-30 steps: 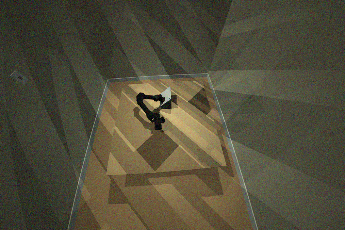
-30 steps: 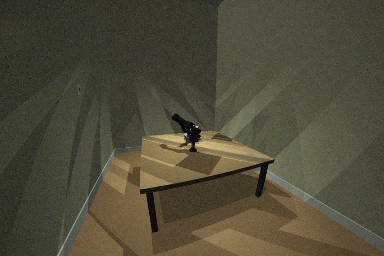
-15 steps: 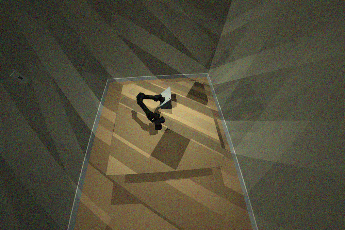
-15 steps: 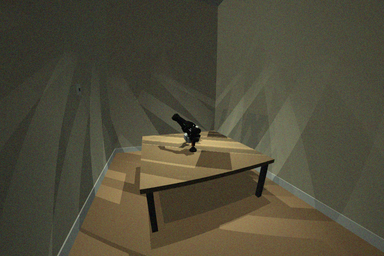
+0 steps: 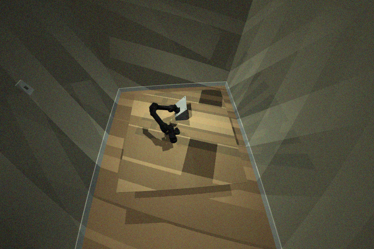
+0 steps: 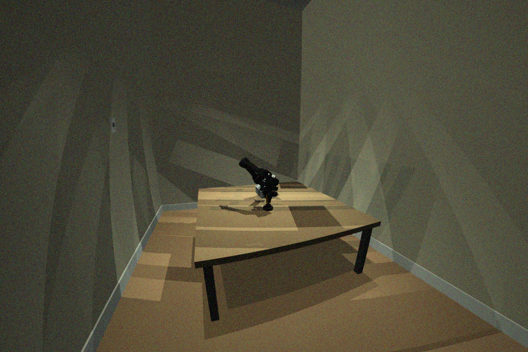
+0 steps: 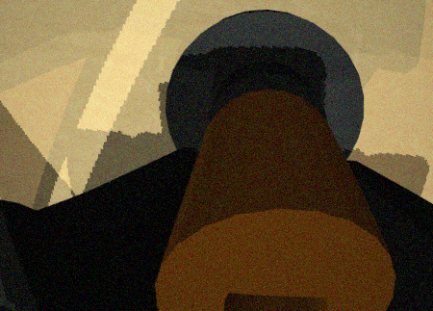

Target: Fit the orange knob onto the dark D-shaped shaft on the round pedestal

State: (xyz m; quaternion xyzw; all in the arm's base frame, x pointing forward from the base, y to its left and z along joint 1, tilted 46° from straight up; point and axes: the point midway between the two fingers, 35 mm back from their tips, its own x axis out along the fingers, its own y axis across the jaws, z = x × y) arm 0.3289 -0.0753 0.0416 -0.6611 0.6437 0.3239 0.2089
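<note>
The orange knob is 20 mm above my gripper tip. The rest, counted from my gripper tip: round dark pedestal (40 mm below).
</note>
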